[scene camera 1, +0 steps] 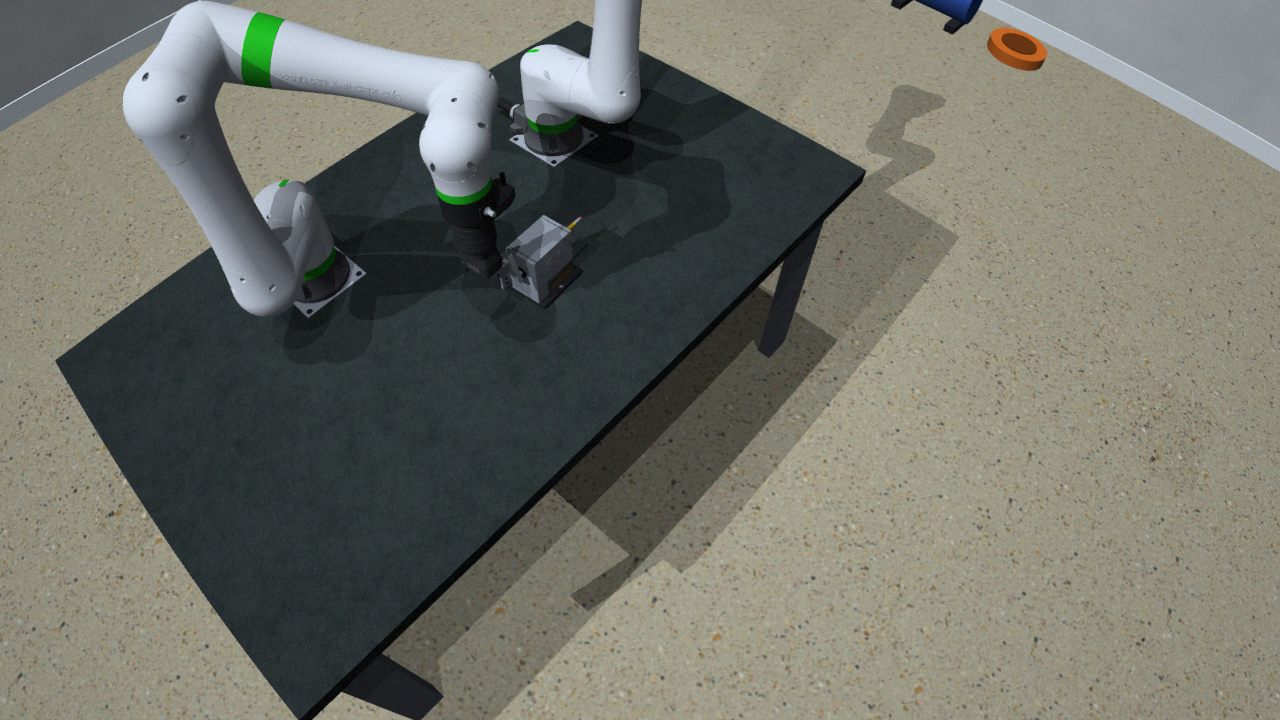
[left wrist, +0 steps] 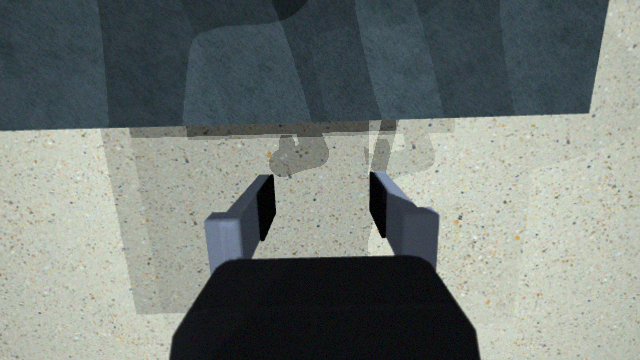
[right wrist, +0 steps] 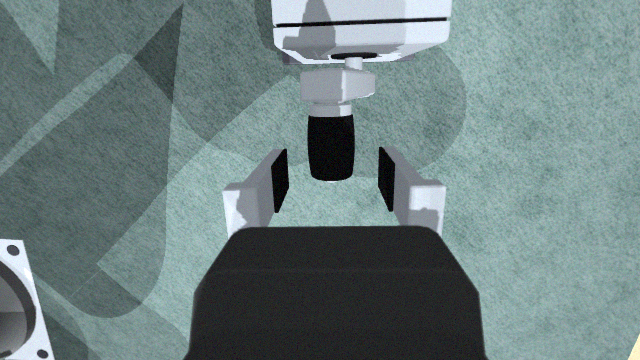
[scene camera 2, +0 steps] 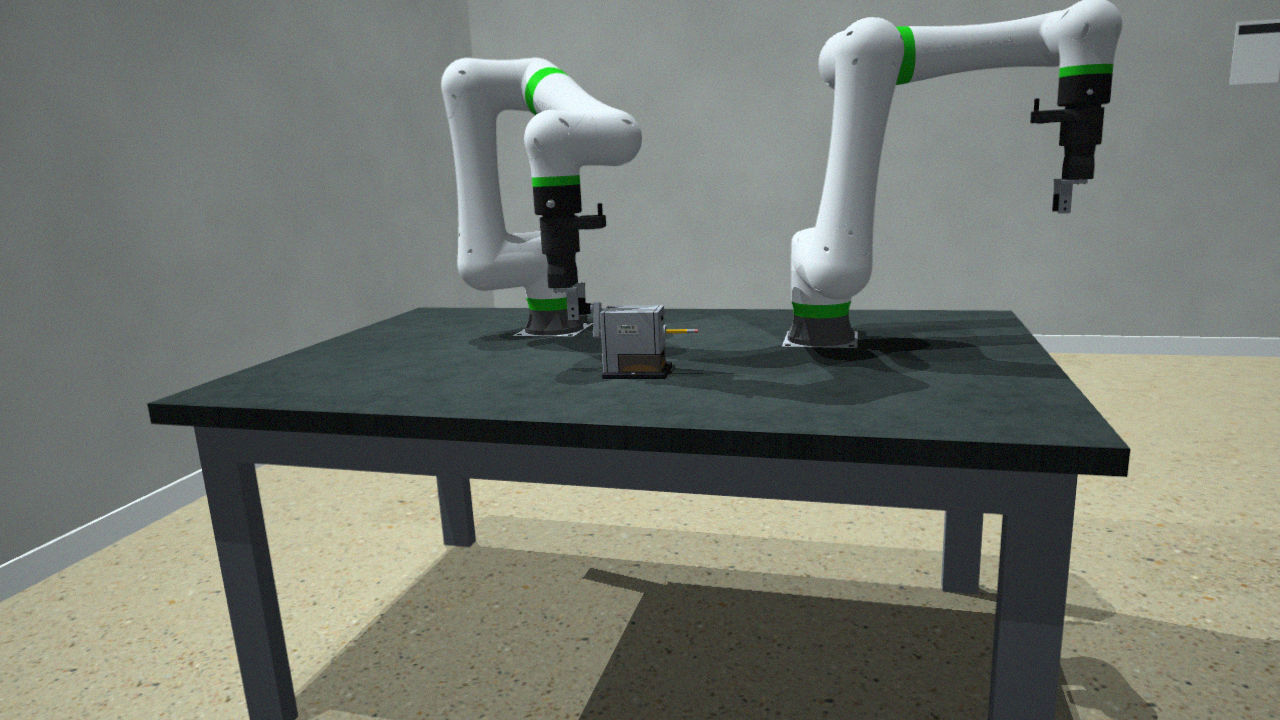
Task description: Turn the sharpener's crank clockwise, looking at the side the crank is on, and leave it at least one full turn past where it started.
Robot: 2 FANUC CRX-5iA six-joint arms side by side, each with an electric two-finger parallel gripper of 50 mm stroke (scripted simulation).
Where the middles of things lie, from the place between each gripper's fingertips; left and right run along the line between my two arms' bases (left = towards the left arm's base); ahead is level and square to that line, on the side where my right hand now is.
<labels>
The black knob (right wrist: 331, 138) is 20 mm to the left of my right hand (scene camera 2: 577, 317).
Now: left hand (scene camera 2: 1060, 212) 41 cm short of the black knob, 88 cm to the left of it and 16 cm above it.
</labels>
